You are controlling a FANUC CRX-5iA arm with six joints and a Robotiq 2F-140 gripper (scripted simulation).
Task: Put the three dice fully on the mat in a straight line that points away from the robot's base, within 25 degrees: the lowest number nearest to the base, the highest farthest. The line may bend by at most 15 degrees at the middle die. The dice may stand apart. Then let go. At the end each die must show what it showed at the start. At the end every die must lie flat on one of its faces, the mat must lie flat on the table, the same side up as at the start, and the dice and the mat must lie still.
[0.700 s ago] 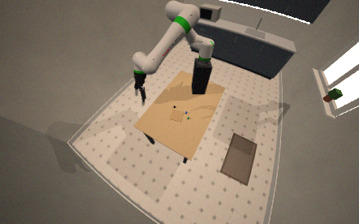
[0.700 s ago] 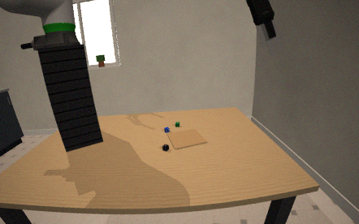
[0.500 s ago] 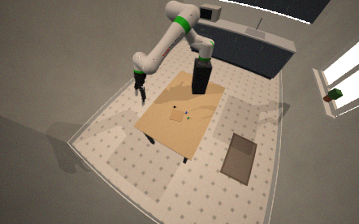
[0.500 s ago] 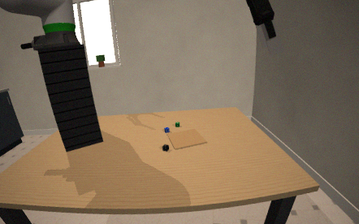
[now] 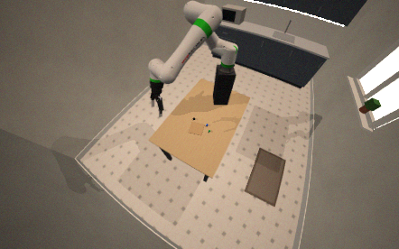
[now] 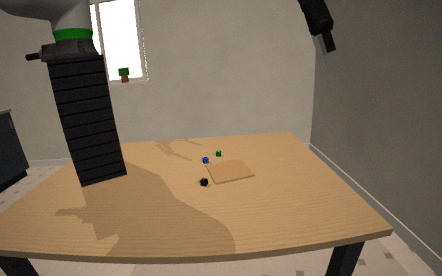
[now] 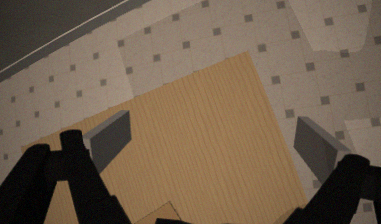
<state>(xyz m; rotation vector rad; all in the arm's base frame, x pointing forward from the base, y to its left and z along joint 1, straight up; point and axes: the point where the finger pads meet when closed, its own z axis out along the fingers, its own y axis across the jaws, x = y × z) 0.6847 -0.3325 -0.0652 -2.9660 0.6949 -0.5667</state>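
Now: the black die 36 cm below my hand, 28 cm behind it and 18 cm to the left of it. Also, from my hand: blue die 36 cm below, 35 cm to the left, 27 cm behind; then green die 40 cm to the left, 36 cm below, 21 cm behind; then tan mat 37 cm below, 26 cm to the left, 19 cm behind.
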